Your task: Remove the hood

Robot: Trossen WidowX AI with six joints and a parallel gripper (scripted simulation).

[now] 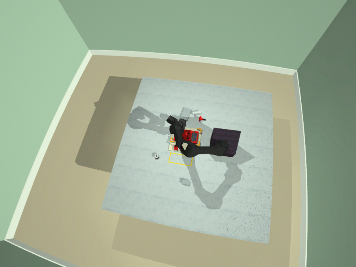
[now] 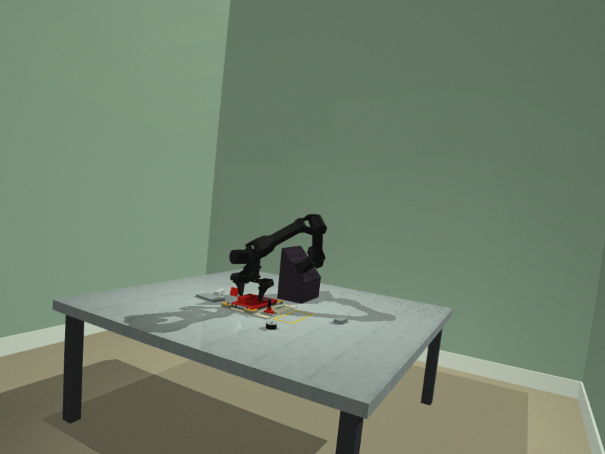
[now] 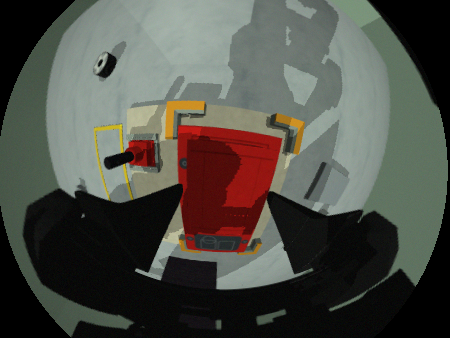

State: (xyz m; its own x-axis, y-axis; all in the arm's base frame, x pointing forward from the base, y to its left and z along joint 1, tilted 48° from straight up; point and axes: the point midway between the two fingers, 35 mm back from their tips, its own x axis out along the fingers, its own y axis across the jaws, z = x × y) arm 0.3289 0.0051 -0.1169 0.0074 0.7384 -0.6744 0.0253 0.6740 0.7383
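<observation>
Right now the hood is right at my gripper tip.
</observation>
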